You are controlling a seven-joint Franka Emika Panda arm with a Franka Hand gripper.
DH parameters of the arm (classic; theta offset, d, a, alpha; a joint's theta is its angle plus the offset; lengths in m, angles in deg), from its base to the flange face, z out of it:
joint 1: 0 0.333 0 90
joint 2: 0 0 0 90
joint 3: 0 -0.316 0.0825 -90
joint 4: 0 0 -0.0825 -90
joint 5: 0 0.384 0 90
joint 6: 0 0 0.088 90
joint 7: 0 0.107 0 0
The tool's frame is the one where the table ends.
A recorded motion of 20 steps. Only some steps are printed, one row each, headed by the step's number.
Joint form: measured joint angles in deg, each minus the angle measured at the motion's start. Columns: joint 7, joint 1, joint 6, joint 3, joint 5, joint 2, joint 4.
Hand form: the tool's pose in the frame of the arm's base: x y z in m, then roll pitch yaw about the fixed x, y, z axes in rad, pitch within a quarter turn. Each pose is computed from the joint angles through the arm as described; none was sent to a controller.
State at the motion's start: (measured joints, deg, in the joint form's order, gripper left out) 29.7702 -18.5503 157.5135 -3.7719 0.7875 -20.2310 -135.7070
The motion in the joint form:
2: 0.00 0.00 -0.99 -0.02 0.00 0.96 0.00
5: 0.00 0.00 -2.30 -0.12 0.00 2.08 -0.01
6: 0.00 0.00 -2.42 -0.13 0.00 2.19 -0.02
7: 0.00 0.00 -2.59 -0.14 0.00 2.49 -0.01
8: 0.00 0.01 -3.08 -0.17 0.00 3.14 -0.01
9: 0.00 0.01 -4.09 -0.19 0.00 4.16 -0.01
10: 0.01 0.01 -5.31 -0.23 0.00 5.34 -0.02
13: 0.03 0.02 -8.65 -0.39 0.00 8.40 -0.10
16: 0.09 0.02 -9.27 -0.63 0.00 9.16 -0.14
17: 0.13 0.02 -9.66 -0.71 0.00 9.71 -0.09
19: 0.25 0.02 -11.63 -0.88 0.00 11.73 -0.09
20: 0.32 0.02 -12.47 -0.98 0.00 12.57 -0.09
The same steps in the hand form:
2: 0.4937 -0.1292 0.1868 -3.1040 -0.0100 -0.7939
5: 0.4942 -0.1285 0.1946 -3.1061 -0.0072 -0.7916
6: 0.4942 -0.1284 0.1954 -3.1063 -0.0069 -0.7914
7: 0.4946 -0.1285 0.1978 -3.1053 -0.0092 -0.7911
8: 0.4953 -0.1284 0.2028 -3.1043 -0.0118 -0.7902
9: 0.4957 -0.1284 0.2103 -3.1050 -0.0124 -0.7894
10: 0.4959 -0.1281 0.2189 -3.1062 -0.0121 -0.7884
13: 0.4952 -0.1265 0.2404 -3.1115 -0.0078 -0.7844
16: 0.4955 -0.1244 0.2459 -3.1106 -0.0093 -0.7811
17: 0.4961 -0.1239 0.2505 -3.1091 -0.0126 -0.7803
19: 0.4955 -0.1222 0.2654 -3.1103 -0.0142 -0.7787
20: 0.4951 -0.1213 0.2715 -3.1109 -0.0145 -0.7779

